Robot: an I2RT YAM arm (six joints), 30 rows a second.
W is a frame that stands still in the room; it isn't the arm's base.
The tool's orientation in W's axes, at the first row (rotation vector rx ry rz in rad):
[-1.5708, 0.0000, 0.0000]
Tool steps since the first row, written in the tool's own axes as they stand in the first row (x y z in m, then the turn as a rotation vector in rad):
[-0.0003, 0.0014, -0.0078, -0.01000, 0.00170, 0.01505]
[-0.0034, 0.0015, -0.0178, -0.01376, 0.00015, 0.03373]
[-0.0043, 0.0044, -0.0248, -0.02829, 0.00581, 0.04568]
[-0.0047, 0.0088, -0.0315, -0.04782, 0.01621, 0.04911]
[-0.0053, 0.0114, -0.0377, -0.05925, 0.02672, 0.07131]
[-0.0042, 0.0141, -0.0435, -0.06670, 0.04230, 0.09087]
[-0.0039, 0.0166, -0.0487, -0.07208, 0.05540, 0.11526]
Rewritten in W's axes. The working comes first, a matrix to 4 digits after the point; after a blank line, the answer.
The tool's axes in the first row as the columns of a matrix, in W's axes (used below as rounded here):
[1.0000, 0.0000, 0.0000]
[0.0000, 0.0000, 1.0000]
[0.0000, -1.0000, 0.0000]

[-0.0003, -0.0078, -0.0014, -0.01000, 0.01505, -0.00170]
[-0.0034, -0.0178, -0.0015, -0.01376, 0.03373, -0.00015]
[-0.0043, -0.0248, -0.0044, -0.02829, 0.04568, -0.00581]
[-0.0047, -0.0315, -0.0088, -0.04782, 0.04911, -0.01621]
[-0.0053, -0.0377, -0.0114, -0.05925, 0.07131, -0.02672]
[-0.0042, -0.0435, -0.0141, -0.06670, 0.09087, -0.04230]
[-0.0039, -0.0487, -0.0166, -0.07208, 0.11526, -0.05540]

